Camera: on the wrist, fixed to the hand. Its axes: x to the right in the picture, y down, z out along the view.
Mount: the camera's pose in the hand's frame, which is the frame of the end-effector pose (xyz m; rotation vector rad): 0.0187 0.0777 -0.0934 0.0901 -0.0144 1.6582
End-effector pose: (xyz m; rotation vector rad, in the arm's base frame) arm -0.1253 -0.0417 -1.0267 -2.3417 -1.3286 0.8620
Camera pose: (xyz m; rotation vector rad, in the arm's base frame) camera -0.0068 -0.0640 -1.0030 2.6394 -0.8966 -1.0204
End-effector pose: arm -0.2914 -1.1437 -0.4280 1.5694 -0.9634 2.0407
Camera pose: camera -0.4126 -1.1318 -0.4449 -0.3416 1.5390 -1.6102
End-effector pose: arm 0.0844 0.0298 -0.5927 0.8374 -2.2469 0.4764
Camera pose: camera 0.0651 0.1282 -0.5216 -1.2126 -2.4419 1.2218
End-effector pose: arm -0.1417 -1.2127 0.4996 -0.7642 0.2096 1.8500
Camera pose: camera -0.1771 -1.2751 0.3997 0.3503 -0.9052 -2.5653
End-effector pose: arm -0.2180 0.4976 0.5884 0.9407 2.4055 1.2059
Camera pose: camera -0.2471 0.4875 0.7074 -2.3367 -0.9368 -0.9791
